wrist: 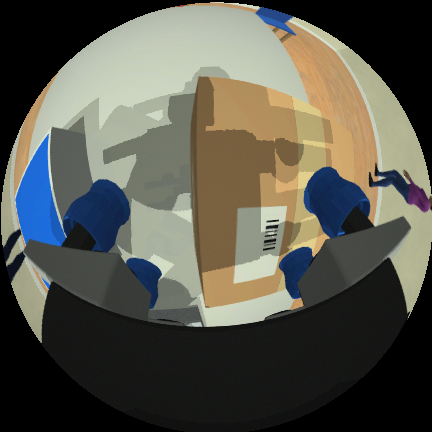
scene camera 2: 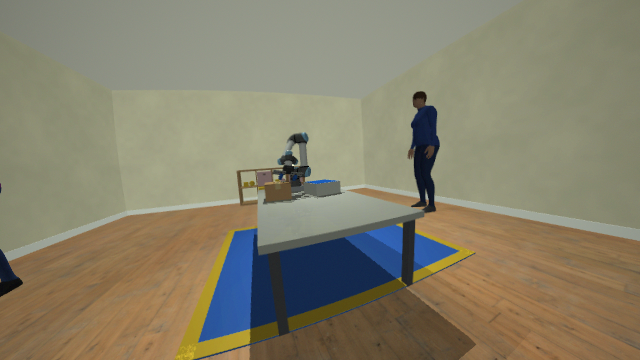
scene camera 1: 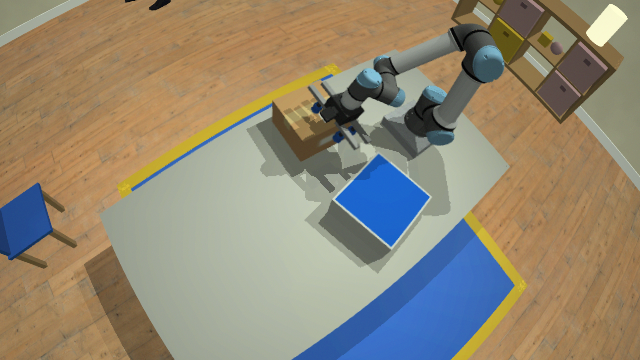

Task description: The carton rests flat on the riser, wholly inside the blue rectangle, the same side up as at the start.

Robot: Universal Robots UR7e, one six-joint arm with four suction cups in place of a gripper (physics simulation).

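Observation:
The brown carton [scene camera 1: 287, 107] [scene camera 2: 278, 192] [wrist: 225, 112] rests flat on the table, with a barcode label on its upper side. Beside it and apart stands the grey riser [scene camera 1: 357, 239] [scene camera 2: 327, 190] [wrist: 70, 155], its top covered by the blue rectangle [scene camera 1: 387, 202] [scene camera 2: 322, 181] [wrist: 34, 187]. My gripper [scene camera 1: 328, 121] [scene camera 2: 288, 176] [wrist: 215, 242] has four blue suction cups pointing down. In the wrist view the right-hand cups are over the carton, apart from their shadows on it, and the left-hand cups hang over the table beside it. Nothing is held.
The table [scene camera 1: 200, 240] [scene camera 2: 340, 215] [wrist: 150, 45] bears the arm's base [scene camera 1: 412, 137] near the riser. A shelf unit [scene camera 2: 239, 189] stands behind the arm. A blue chair [scene camera 1: 27, 220] and a person in blue [scene camera 2: 425, 130] are off the table.

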